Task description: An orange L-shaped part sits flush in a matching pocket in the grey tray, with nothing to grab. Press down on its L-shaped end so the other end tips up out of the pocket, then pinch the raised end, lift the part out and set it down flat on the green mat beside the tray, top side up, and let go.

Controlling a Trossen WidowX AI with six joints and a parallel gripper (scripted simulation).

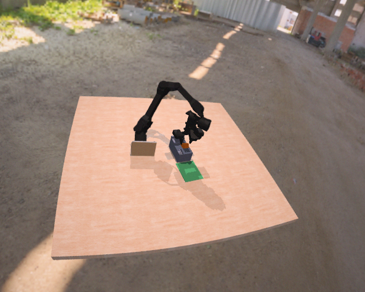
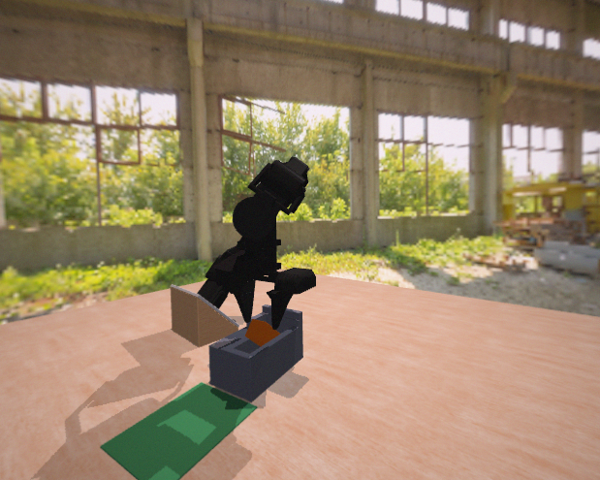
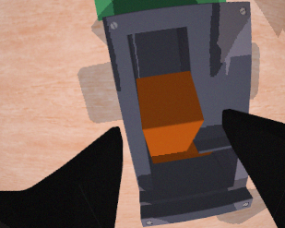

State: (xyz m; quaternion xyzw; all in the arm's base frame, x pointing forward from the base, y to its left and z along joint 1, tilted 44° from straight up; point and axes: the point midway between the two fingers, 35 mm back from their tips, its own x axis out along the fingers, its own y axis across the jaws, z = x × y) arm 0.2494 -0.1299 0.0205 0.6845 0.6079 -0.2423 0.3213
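The orange L-shaped part lies 20 mm behind my gripper tip, 40 mm to the left of it and 50 mm below it. Also, from my gripper tip: green mat (10 mm behind, 140 mm to the right, 100 mm below).
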